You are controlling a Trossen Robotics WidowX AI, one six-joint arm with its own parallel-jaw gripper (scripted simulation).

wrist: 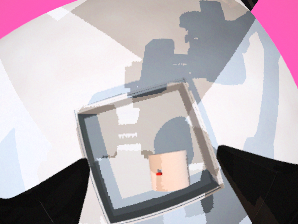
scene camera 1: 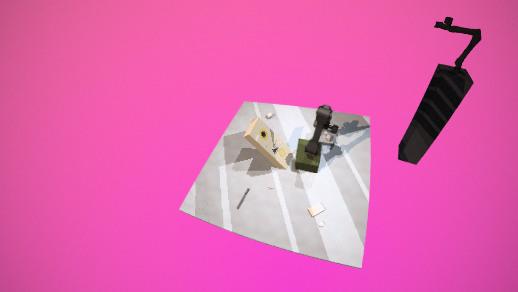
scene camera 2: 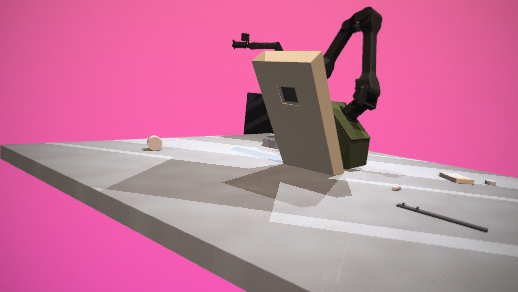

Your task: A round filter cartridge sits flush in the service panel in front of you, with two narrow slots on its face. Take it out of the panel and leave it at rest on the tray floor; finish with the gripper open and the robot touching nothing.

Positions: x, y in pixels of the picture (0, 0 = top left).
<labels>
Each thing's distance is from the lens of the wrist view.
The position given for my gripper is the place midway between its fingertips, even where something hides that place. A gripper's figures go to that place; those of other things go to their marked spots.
my gripper point(wrist: 155, 160): 0.10 m
white round filter cartridge point(wrist: 168, 171): 0.16 m
tray point(wrist: 116, 135): 0.21 m
The marked spots on the tray and the white round filter cartridge are 0.09 m apart.
</labels>
